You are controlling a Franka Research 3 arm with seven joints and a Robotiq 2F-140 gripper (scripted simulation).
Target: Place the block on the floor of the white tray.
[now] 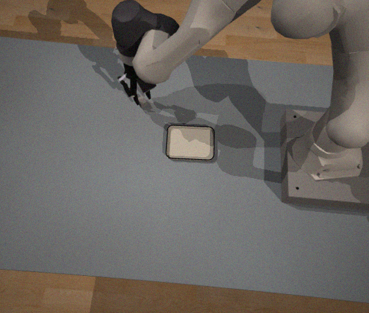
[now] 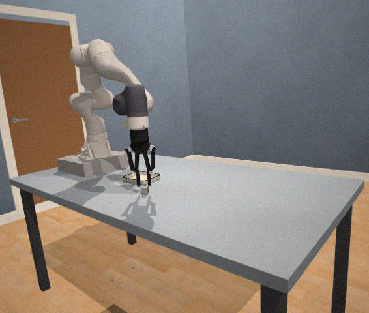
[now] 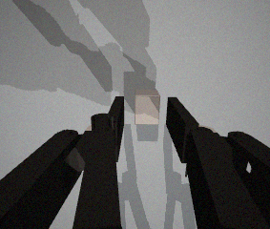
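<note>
The block lies 50 mm below my hand. Also, from my hand: white tray 180 mm behind, 150 mm to the left, 60 mm below.
</note>
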